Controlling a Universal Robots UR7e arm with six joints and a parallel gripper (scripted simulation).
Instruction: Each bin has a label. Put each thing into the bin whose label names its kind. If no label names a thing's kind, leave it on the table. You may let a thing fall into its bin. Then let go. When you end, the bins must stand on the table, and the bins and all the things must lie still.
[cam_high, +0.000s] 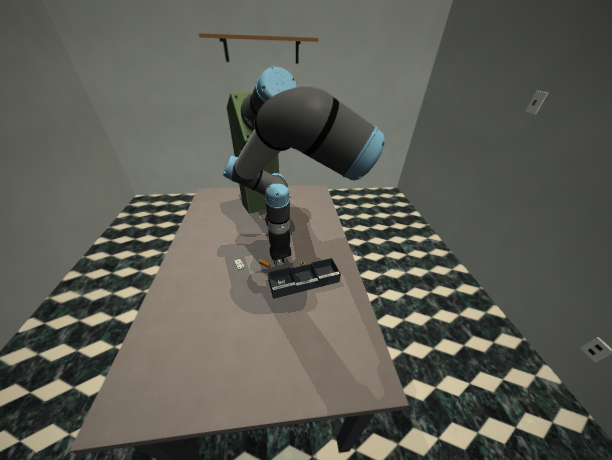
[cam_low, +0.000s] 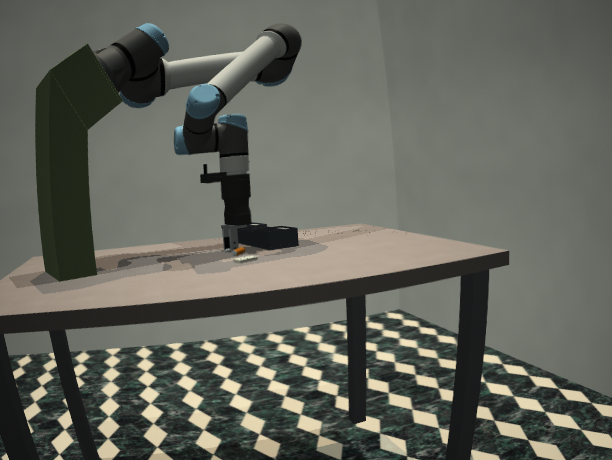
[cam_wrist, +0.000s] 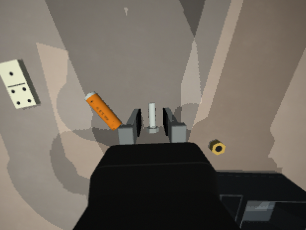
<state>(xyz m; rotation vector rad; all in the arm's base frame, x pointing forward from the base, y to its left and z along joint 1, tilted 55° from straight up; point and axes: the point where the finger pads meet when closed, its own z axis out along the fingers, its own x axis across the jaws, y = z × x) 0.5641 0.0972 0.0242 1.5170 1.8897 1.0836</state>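
Now: hand 1 cm short of the grey bolt and 1 cm above it. The rest, counted from my hand: orange battery: 6 cm to the right, 1 cm below, 1 cm ahead; then brass nut: 10 cm to the left, 2 cm below; then dark three-compartment bin row: 10 cm to the left, 9 cm ahead.
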